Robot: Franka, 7 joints.
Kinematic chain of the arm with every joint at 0, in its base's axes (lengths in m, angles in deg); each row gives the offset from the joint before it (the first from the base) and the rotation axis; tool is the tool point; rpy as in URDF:
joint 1: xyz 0 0 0.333 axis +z
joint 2: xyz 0 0 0 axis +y
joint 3: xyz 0 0 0.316 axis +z
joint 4: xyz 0.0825 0 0 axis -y
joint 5: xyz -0.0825 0 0.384 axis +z
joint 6: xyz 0 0 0 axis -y
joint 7: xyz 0.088 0 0 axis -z
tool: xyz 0 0 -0.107 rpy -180 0 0
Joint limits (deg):
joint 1: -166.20..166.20
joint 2: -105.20..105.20
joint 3: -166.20..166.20
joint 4: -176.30..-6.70
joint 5: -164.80..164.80
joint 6: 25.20..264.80
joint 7: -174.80..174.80
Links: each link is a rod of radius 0.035 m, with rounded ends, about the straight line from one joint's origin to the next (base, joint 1, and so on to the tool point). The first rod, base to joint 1, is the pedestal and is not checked.
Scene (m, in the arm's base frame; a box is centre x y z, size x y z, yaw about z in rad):
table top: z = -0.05
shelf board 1: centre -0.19 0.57 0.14 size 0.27 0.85 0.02 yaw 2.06
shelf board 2: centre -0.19 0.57 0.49 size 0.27 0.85 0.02 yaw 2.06
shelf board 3: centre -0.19 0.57 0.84 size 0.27 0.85 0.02 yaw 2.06
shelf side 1: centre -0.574 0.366 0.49 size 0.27 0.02 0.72 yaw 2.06
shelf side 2: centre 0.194 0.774 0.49 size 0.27 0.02 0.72 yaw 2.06
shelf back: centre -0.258 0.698 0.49 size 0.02 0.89 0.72 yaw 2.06
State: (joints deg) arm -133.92 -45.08 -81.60 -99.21 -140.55 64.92 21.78
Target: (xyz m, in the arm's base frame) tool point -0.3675 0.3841 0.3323
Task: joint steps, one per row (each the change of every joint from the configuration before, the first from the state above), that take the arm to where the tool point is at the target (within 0.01 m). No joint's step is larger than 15 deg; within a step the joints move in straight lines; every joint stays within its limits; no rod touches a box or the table.
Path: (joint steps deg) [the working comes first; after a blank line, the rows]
Joints at the target: -117.81 -52.90 -90.51 -135.10 -132.13 68.81 21.78
Straight joint move there: touches shelf board 2.

1: -8.07 -6.35 10.82 -11.29 1.66 -9.93 0.00
2: -8.07 -6.34 10.81 -11.28 1.67 -9.93 0.00
3: -8.07 -6.35 10.82 -11.29 1.66 -9.93 0.00
4: -8.07 -6.34 10.81 -11.29 1.67 -9.93 0.00
5: 11.77 5.32 -10.66 -7.00 2.50 8.47 0.00
6: 11.77 5.33 -10.66 -7.00 2.50 8.47 0.00
7: 11.77 5.33 -10.66 -7.00 2.50 8.47 0.00
8: 4.36 0.53 -6.73 10.08 -1.92 6.07 0.00
9: 4.36 0.52 -6.73 10.09 -1.91 6.07 0.00
10: 4.36 0.53 -6.73 10.09 -1.91 6.06 0.00

